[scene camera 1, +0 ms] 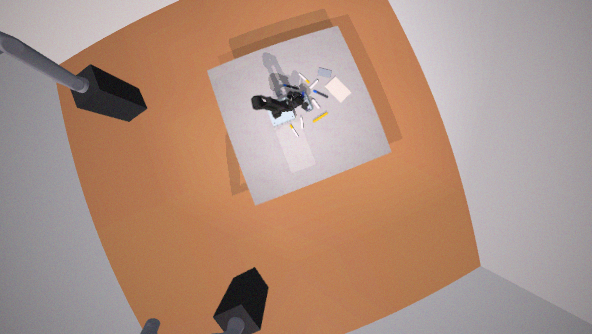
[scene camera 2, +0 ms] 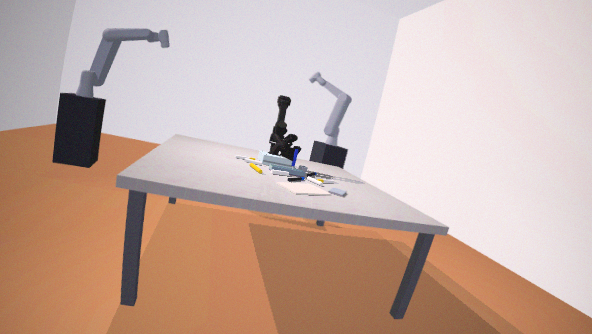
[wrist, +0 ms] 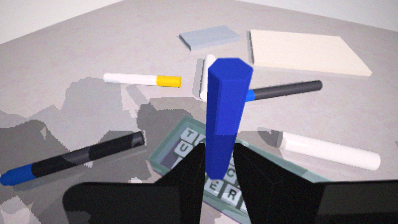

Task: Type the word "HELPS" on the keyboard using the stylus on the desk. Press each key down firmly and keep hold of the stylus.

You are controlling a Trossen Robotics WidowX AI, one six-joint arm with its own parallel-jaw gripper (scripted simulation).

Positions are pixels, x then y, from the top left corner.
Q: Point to a grey-blue block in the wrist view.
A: At 219, 35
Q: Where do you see a cream notepad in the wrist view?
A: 303, 51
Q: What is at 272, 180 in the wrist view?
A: The gripper.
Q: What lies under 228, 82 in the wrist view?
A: A blue stylus.
